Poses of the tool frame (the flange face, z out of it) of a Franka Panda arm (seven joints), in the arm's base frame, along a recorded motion.
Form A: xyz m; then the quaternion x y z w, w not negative.
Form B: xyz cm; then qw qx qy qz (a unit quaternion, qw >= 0). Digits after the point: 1 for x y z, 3 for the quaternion.
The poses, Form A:
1: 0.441, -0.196, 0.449, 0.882, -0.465, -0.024, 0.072
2: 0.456, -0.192, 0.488, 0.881, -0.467, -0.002, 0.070
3: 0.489, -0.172, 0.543, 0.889, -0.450, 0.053, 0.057
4: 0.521, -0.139, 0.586, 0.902, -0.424, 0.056, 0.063
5: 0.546, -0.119, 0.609, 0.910, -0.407, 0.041, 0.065
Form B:
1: 44.1, -19.6, 44.9, 0.072, 0.882, -0.465, -0.024
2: 45.6, -19.2, 48.8, 0.070, 0.881, -0.467, -0.002
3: 48.9, -17.2, 54.3, 0.057, 0.889, -0.450, 0.053
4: 52.1, -13.9, 58.6, 0.063, 0.902, -0.424, 0.056
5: 54.6, -11.9, 60.9, 0.065, 0.910, -0.407, 0.041
